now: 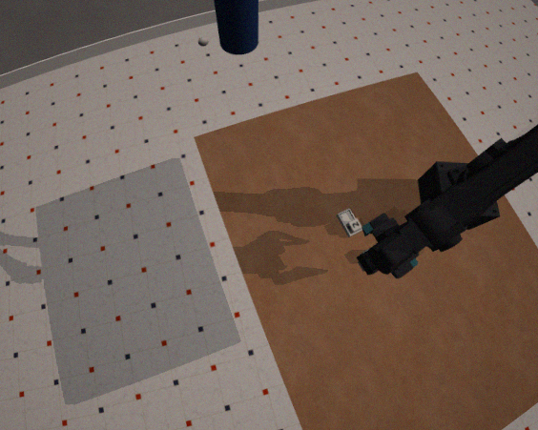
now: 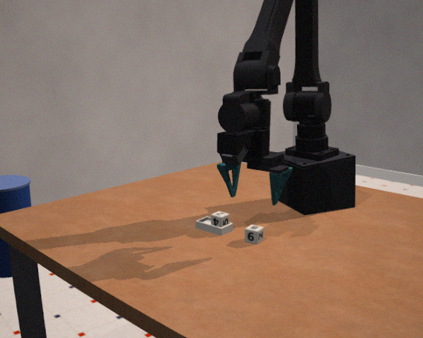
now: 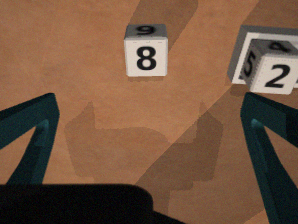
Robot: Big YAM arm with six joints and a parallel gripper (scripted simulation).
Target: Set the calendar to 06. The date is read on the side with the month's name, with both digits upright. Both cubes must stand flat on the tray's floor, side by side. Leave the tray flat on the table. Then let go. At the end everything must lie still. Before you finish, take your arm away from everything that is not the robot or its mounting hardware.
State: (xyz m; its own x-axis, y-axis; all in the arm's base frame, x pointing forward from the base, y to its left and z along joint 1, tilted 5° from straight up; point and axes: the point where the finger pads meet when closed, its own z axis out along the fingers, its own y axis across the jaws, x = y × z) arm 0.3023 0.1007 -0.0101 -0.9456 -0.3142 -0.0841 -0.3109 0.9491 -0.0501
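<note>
Right now my hand is 8 cm above the white digit cube. Also, from my hand: white tray: 10 cm to the right, 9 cm below, 2 cm ahead.
</note>
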